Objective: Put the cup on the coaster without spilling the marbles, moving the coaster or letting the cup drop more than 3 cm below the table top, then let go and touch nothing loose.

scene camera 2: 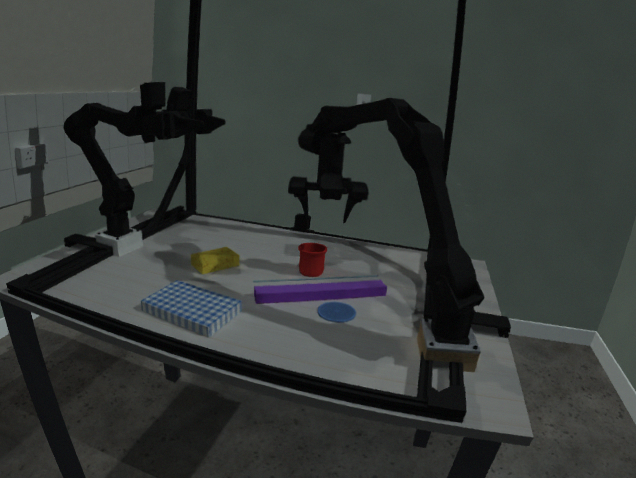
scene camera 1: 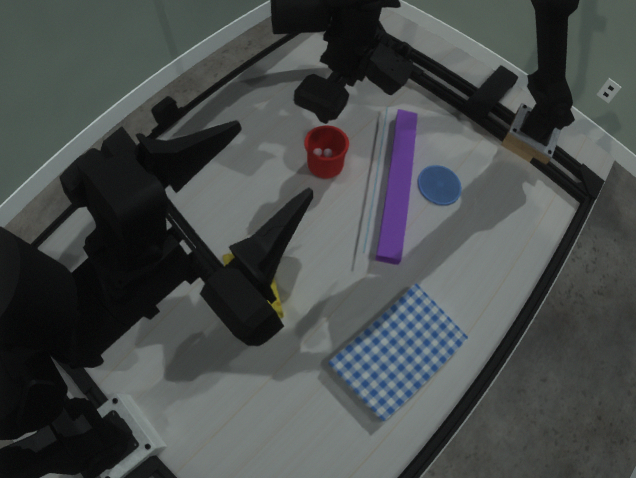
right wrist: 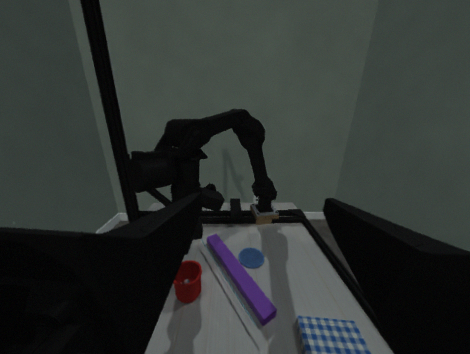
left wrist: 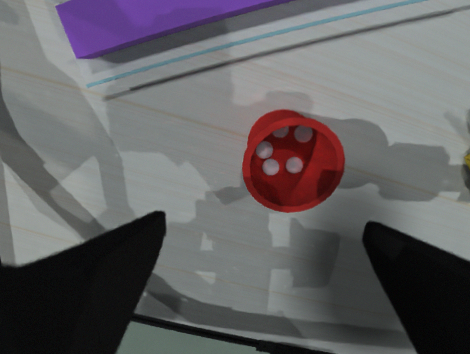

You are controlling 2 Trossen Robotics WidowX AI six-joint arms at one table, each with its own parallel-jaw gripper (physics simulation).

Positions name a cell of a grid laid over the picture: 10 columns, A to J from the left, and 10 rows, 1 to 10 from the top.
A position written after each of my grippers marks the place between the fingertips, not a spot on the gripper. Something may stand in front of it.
Observation:
I see my left gripper (scene camera 1: F3), my right gripper (scene camera 1: E4), a purple bar (scene camera 2: E7), a blue coaster (scene camera 1: G4) and a yellow sponge (scene camera 2: D6).
The purple bar is seen too in the right wrist view (right wrist: F9). My left gripper also shows in scene camera 2 (scene camera 2: F5), in the right wrist view (right wrist: D7) and in the left wrist view (left wrist: F7). My right gripper is seen too in scene camera 2 (scene camera 2: D3) and in the right wrist view (right wrist: F6). The left wrist view does not show the blue coaster: it is out of frame. The right wrist view misses the yellow sponge: it is out of frame.

